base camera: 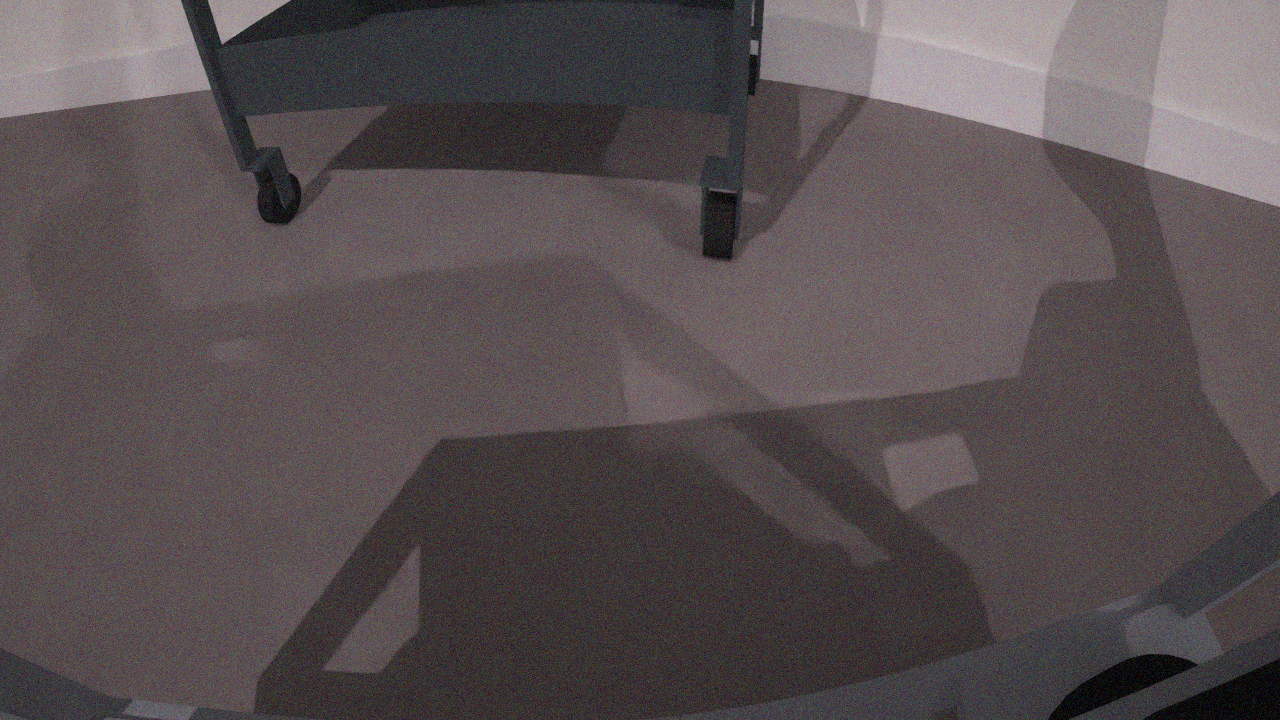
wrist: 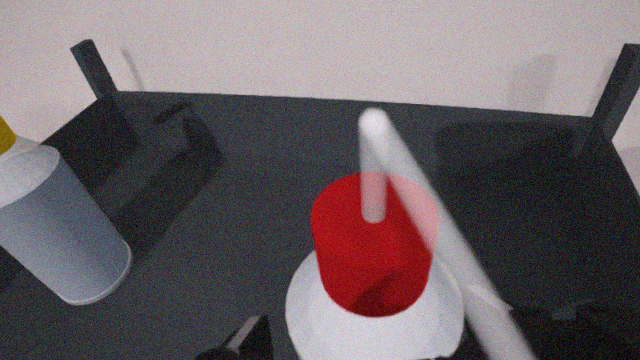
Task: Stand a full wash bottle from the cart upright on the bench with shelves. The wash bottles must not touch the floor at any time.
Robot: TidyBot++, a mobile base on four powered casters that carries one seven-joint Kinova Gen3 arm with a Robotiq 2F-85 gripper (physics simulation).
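Note:
A wash bottle with a red cap (wrist: 375, 250), white shoulder and bent white spout stands upright on the dark cart (base camera: 483, 62) (wrist: 225, 230) in the wrist view. Its lower body is out of the picture, so its fill level cannot be told. My gripper (wrist: 366, 324) is open, with one fingertip on each side of this bottle's shoulder; the right fingertip is partly behind the spout. A second wash bottle (wrist: 65, 235), blue-grey with a yellow cap, stands on the cart at the left, partly cut off. The bench with shelves does not show in either view.
Cart corner posts (wrist: 95, 70) (wrist: 612, 95) rise at the back left and back right, with a pale wall (wrist: 320, 45) behind. In the base camera view, the cart's front casters (base camera: 279, 197) (base camera: 719, 223) stand on the floor (base camera: 501, 349), and shadows lie across it.

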